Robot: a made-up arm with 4 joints.
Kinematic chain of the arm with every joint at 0, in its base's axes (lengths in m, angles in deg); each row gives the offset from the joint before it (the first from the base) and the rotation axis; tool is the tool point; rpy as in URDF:
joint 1: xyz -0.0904 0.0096 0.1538 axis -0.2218 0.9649 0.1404
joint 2: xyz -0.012 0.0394 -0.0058 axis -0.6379 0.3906 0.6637
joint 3: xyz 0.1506 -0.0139 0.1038 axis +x
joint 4: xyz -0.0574 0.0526 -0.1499 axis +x
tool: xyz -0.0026 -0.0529 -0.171 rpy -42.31 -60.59 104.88
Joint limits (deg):
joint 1: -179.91..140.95
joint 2: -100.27..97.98
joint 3: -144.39..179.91
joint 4: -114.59..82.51
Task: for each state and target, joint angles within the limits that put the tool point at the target. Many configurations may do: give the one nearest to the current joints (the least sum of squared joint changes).
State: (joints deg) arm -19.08 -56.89 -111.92 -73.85
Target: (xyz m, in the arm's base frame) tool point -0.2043 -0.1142 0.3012
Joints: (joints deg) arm -21.06 -49.20 -122.96 -99.73
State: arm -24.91 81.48 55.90 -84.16
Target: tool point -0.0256 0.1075 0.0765
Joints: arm -35.88 64.76 78.07 -88.01
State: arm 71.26 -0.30 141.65 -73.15
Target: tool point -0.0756 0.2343 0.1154
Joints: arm 52.26 23.80 138.73 -89.25
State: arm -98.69 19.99 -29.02 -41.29
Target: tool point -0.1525 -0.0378 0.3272
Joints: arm -89.43 56.25 -28.34 -88.85
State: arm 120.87 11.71 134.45 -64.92
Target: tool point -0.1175 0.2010 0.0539
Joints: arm 106.77 2.90 133.81 -87.80
